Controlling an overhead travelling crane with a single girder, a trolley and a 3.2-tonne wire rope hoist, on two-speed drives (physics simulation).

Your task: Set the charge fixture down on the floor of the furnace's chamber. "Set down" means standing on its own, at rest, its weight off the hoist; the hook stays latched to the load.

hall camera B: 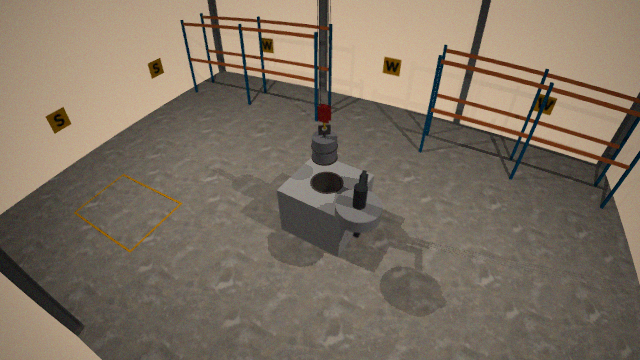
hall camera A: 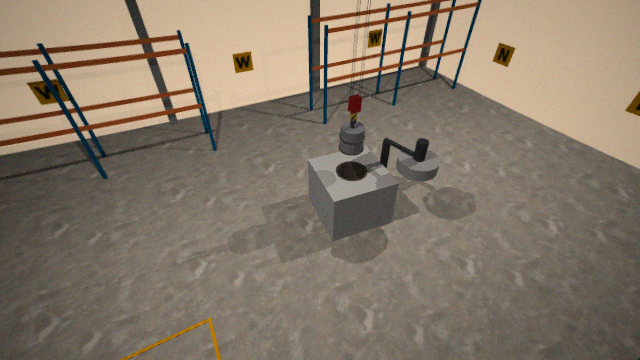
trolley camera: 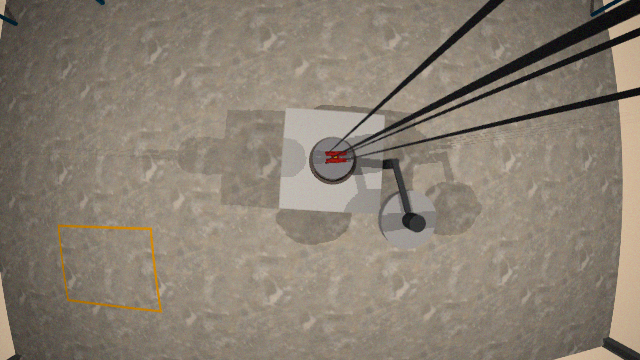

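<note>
The charge fixture (hall camera A: 351,139) (hall camera B: 324,150) (trolley camera: 330,173), a dark grey ribbed cylinder, hangs upright above the furnace top, apart from it. My hook (hall camera A: 353,121) (hall camera B: 324,130) (trolley camera: 335,157), under the red hook block (hall camera A: 355,104) (hall camera B: 324,113), is shut on the fixture's top. The furnace (hall camera A: 364,215) (hall camera B: 307,214) (trolley camera: 300,192) is a grey box with a round dark opening (hall camera A: 351,171) (hall camera B: 327,183) in its top. In the trolley view the fixture covers nearly all of the opening; a thin dark rim shows at its lower and left edges. The chamber floor is hidden.
The round grey furnace lid (hall camera A: 424,173) (hall camera B: 356,219) (trolley camera: 392,234) is swung aside on a black arm (hall camera A: 398,146) (trolley camera: 402,186), beside the furnace. Blue and orange racks (hall camera A: 325,75) (hall camera B: 316,75) stand along the wall. A yellow outline (hall camera A: 167,339) (hall camera B: 152,187) (trolley camera: 105,227) is marked on the floor.
</note>
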